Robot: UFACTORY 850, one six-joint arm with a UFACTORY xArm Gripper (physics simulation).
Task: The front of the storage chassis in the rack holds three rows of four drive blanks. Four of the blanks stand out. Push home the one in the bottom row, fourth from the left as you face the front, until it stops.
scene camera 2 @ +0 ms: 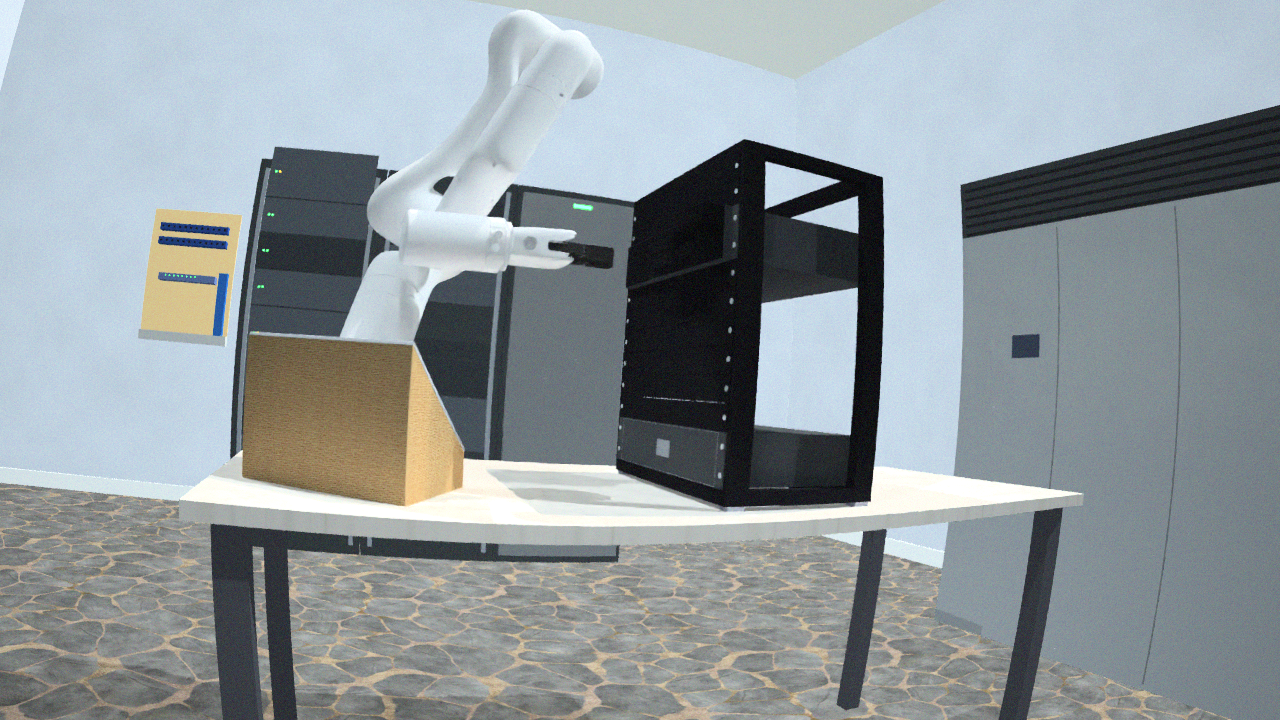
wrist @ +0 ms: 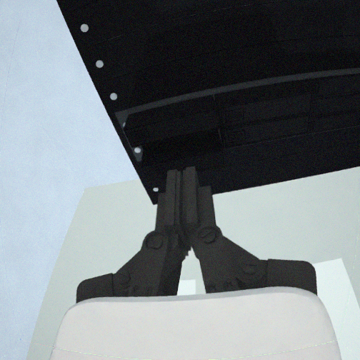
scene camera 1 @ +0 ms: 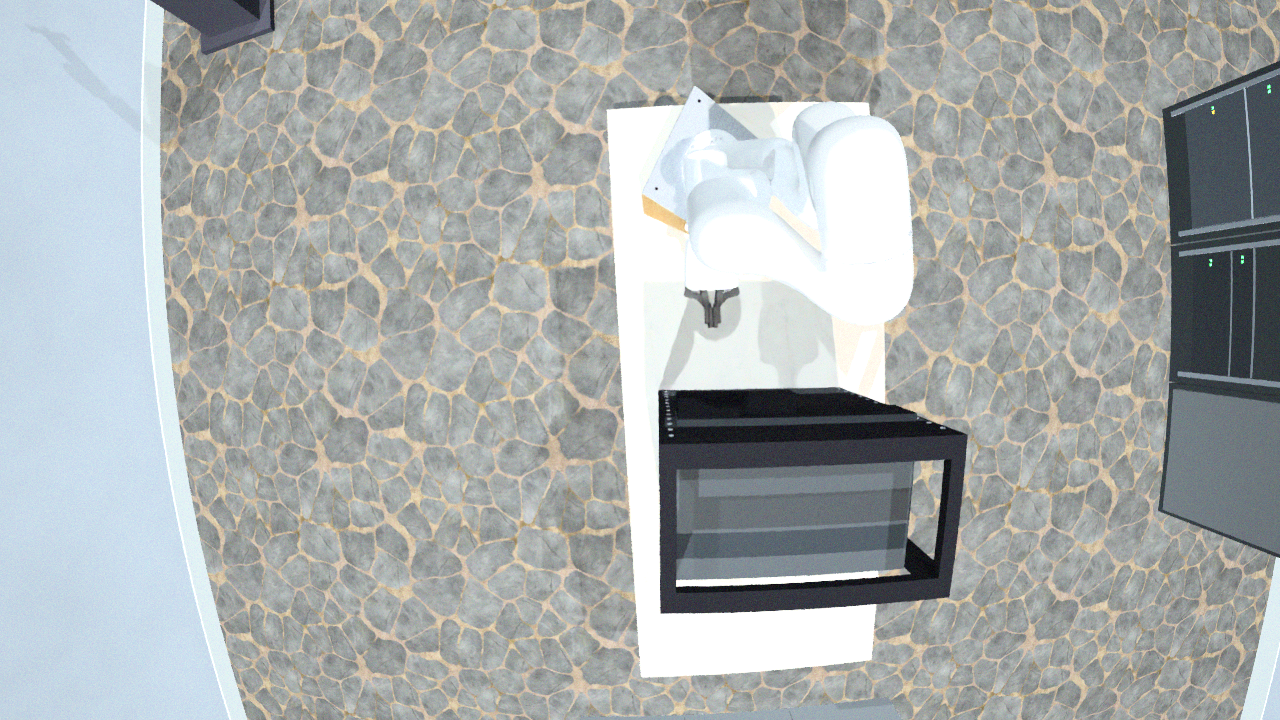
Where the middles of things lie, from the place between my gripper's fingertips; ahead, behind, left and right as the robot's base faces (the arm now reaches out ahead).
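The black rack [scene camera 2: 705, 254] is ahead of my hand by 310 mm. Counted from that same hand, the rack is also 110 mm to the left of it, and 80 mm below it.
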